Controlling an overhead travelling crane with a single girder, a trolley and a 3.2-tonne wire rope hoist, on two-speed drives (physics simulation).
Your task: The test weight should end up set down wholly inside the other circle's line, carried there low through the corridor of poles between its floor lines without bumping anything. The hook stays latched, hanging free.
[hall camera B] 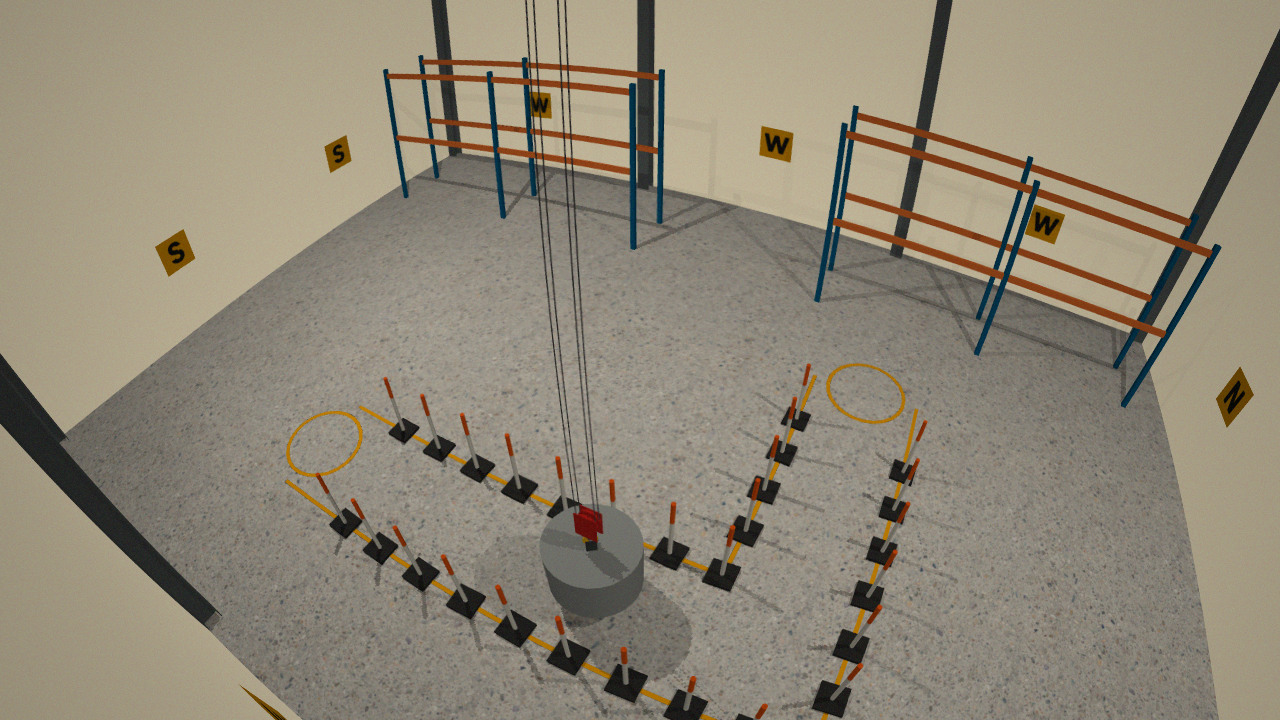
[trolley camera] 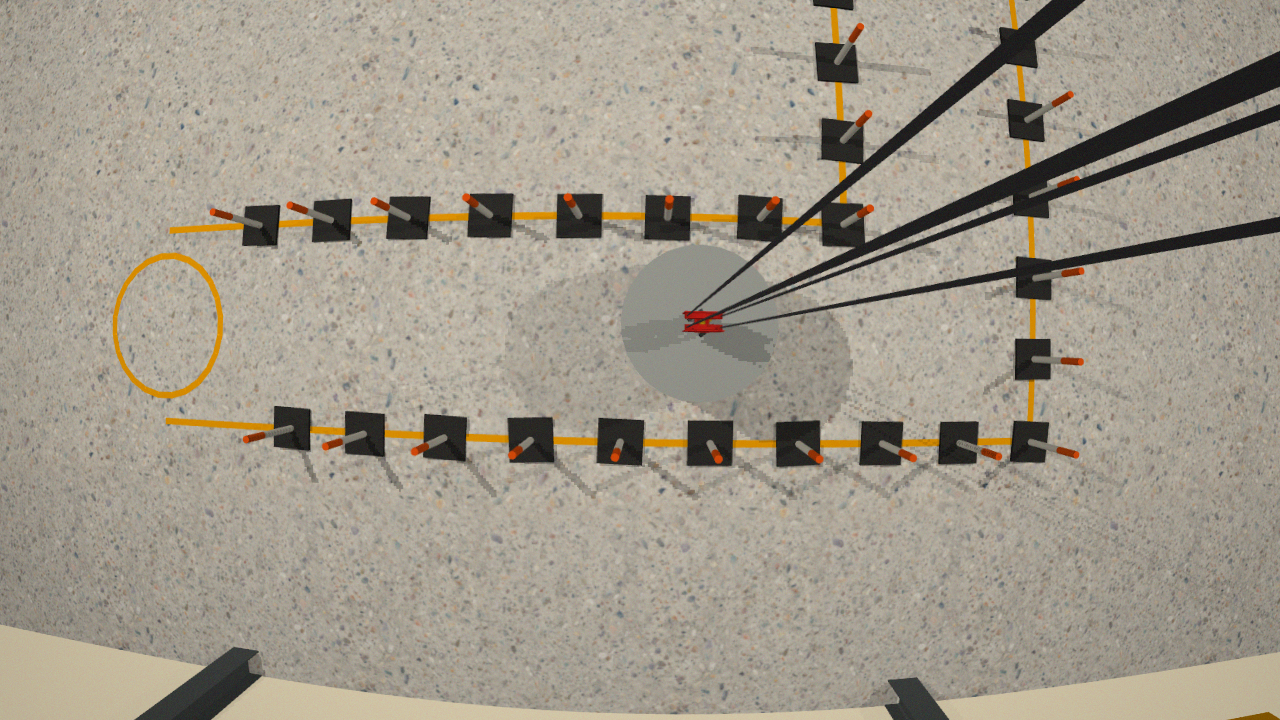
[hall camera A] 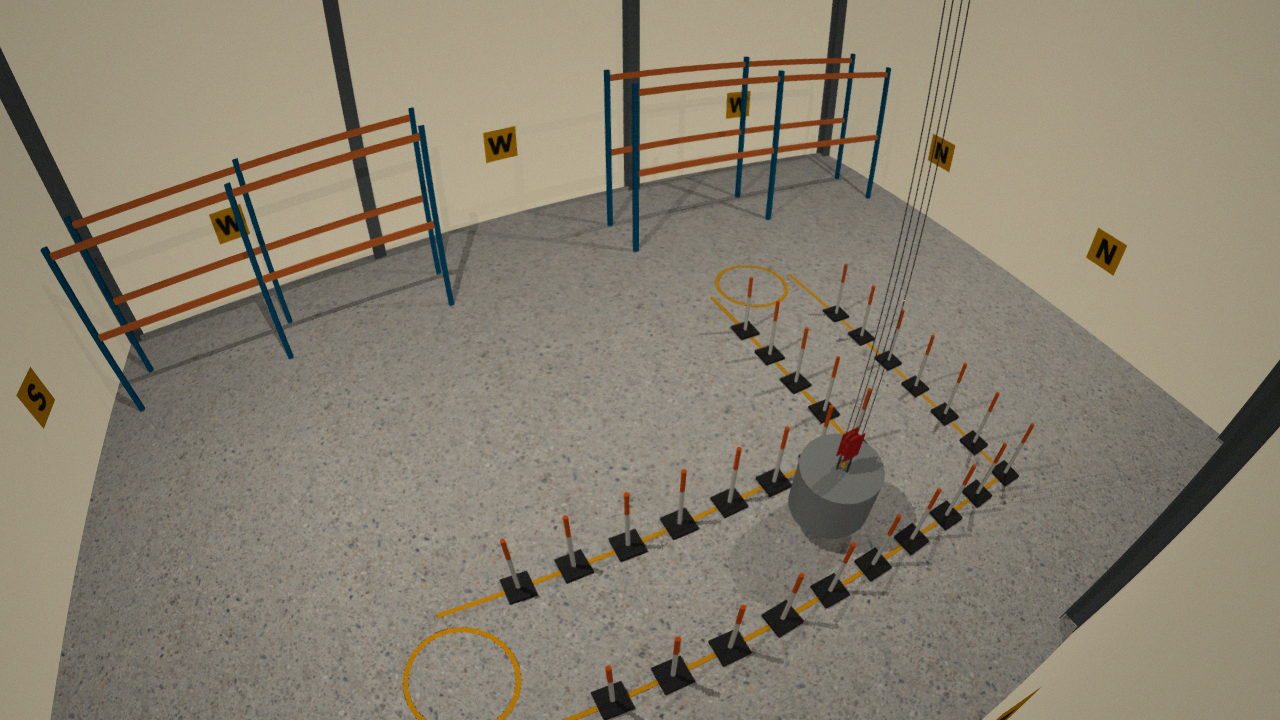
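The grey cylindrical test weight hangs upright and low above the floor in the corridor's long leg, near its corner. It is between the two rows of poles, with gaps to both rows in the trolley view. My hook under the red block is on the weight's top; its latch is too small to make out. The other circle lies at the end of the other leg. The nearer circle is bare.
Orange-tipped poles on black bases stand along both yellow floor lines. The corridor turns a right angle beyond the weight. Blue and orange racks stand by the W wall.
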